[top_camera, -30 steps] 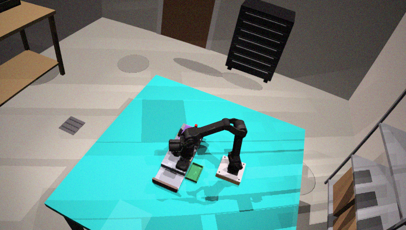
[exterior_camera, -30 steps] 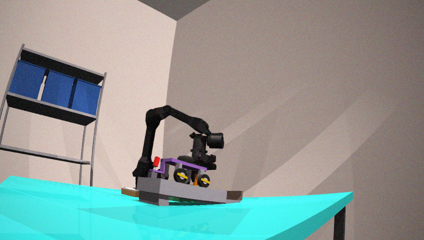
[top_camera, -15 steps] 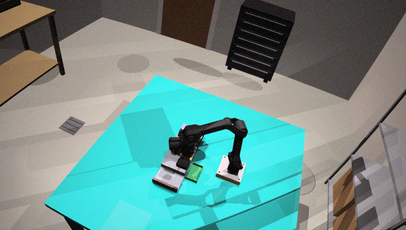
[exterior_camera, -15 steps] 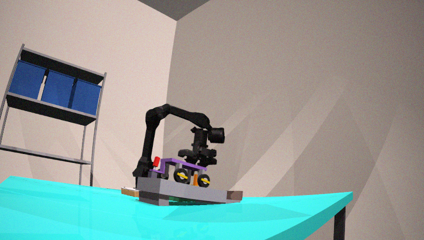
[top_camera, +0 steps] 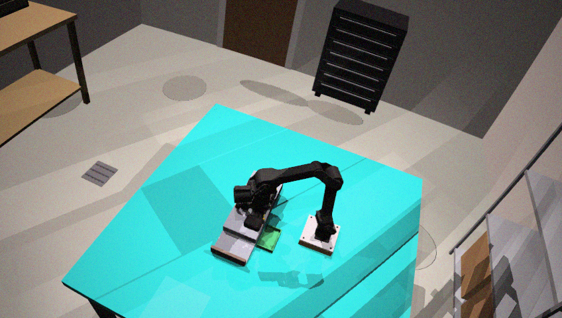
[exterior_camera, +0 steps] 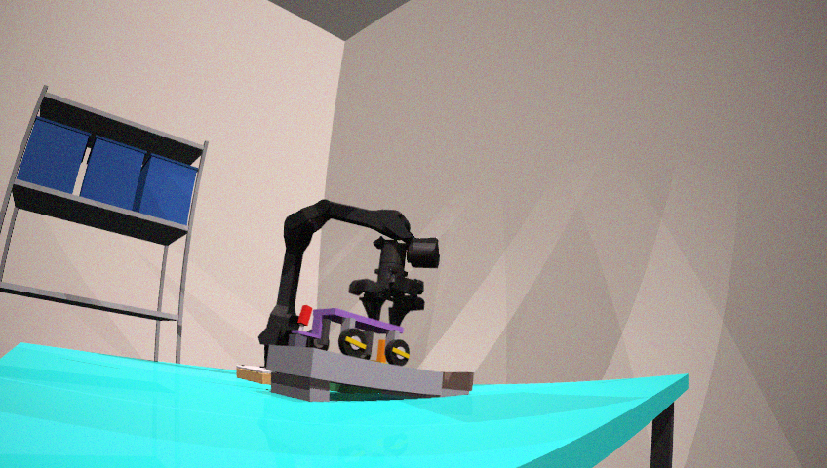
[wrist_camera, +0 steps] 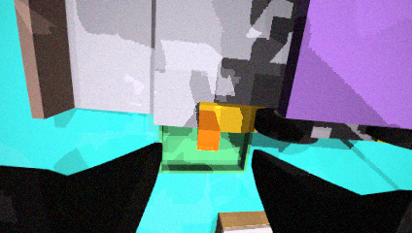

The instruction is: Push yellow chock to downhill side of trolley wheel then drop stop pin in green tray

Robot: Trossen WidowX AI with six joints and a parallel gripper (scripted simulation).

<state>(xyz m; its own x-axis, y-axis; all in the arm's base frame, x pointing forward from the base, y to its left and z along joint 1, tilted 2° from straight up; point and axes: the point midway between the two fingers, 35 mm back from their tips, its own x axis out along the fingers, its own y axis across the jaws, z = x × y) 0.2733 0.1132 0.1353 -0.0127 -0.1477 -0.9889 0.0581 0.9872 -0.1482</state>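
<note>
The red-headed stop pin lies 250 mm to the right of my gripper tip, 20 mm ahead of it and 10 mm below it. From my gripper tip the other things lie so: green tray: 150 mm below, 60 mm behind, 20 mm to the right; then yellow chock: 60 mm below, 30 mm to the right; then purple trolley: 130 mm to the right, 50 mm ahead, 30 mm below.
</note>
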